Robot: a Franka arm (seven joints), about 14 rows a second.
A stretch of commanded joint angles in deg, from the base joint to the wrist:
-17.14, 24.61, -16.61, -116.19, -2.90, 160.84, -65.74
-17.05, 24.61, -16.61, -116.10, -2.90, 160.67, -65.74
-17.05, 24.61, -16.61, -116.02, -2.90, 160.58, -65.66
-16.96, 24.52, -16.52, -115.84, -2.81, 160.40, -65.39
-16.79, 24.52, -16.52, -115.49, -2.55, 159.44, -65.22
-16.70, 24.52, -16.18, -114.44, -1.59, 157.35, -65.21
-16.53, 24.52, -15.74, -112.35, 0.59, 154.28, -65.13
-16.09, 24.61, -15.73, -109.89, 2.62, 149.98, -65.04
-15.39, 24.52, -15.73, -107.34, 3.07, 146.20, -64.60
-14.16, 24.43, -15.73, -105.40, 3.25, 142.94, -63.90
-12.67, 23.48, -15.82, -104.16, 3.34, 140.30, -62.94
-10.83, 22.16, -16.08, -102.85, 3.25, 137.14, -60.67
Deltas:
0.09, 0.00, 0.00, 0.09, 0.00, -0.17, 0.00
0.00, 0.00, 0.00, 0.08, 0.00, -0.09, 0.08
0.09, -0.09, 0.09, 0.18, 0.09, -0.18, 0.27
0.17, 0.00, 0.00, 0.35, 0.26, -0.96, 0.17
0.09, 0.00, 0.34, 1.05, 0.96, -2.09, 0.01
0.17, 0.00, 0.44, 2.09, 2.18, -3.07, 0.08
0.44, 0.09, 0.01, 2.46, 2.03, -4.30, 0.09
0.70, -0.09, 0.00, 2.55, 0.45, -3.78, 0.44
1.23, -0.09, 0.00, 1.94, 0.18, -3.26, 0.70
1.49, -0.95, -0.09, 1.24, 0.09, -2.64, 0.96
1.84, -1.32, -0.26, 1.31, -0.09, -3.16, 2.27

